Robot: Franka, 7 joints.
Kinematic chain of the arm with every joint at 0, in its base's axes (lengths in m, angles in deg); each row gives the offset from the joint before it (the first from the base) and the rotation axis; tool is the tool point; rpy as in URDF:
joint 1: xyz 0 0 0.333 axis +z
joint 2: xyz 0 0 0 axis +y
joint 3: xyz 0 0 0.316 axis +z
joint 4: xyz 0.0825 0 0 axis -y
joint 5: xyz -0.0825 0 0.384 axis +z
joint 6: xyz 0 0 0 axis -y
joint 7: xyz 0.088 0 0 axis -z
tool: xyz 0 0 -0.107 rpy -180 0 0
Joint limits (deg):
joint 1: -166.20..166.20
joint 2: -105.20..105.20
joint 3: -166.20..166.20
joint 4: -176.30..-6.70
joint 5: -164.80..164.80
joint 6: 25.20..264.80
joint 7: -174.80..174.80
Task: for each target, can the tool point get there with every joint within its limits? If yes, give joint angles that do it. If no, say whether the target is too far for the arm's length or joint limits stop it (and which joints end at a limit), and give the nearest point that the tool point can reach.
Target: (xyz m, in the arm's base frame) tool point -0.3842 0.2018 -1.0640
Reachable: no: too far | nearest point -0.3078 0.1617 -0.3569 | short by 0.712 m
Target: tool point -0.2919 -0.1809 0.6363
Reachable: yes | joints -84.27 -44.02 -38.42 -150.16 18.65 242.78 -146.91
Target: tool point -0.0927 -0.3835 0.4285
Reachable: yes | joints -4.35 59.44 -125.00 -148.36 -87.45 210.01 -33.34
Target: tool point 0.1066 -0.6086 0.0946
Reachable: yes | joints -41.20 65.84 -53.96 -103.03 -65.27 198.84 58.24
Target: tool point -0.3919 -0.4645 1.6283
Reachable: no: too far | nearest point -0.2350 -0.2785 1.1097 | short by 0.573 m
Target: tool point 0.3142 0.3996 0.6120
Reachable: yes | joints 120.71 64.53 -110.65 -125.34 -2.19 239.61 -62.65
